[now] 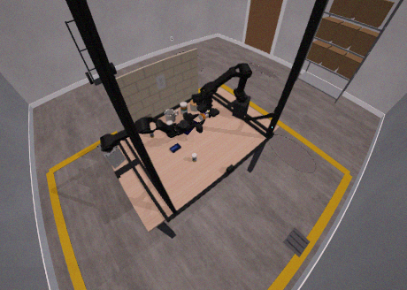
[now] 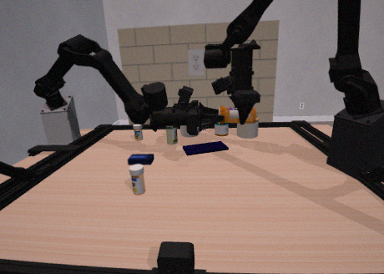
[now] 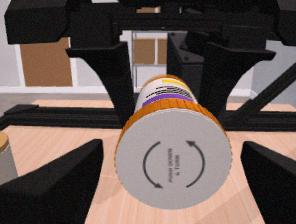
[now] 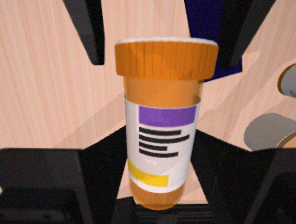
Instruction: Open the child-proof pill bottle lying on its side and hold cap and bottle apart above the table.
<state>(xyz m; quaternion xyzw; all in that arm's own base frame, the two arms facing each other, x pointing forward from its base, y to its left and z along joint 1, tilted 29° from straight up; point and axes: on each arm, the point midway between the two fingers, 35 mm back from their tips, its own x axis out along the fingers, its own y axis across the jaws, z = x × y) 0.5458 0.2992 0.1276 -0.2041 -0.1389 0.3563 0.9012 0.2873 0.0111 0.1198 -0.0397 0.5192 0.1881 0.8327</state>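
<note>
Right now my left hand is 3 cm to the left of the white push-and-turn cap and 1 cm short of it. Round my left hand: brick panel (35 cm ahead, 14 cm to the left, 8 cm above).
The white push-and-turn cap is 10 mm behind my right hand, 50 mm to the left of it and 10 mm below it. From my right hand the other things lie so: brick panel (330 mm ahead, 220 mm to the left, 70 mm above).
</note>
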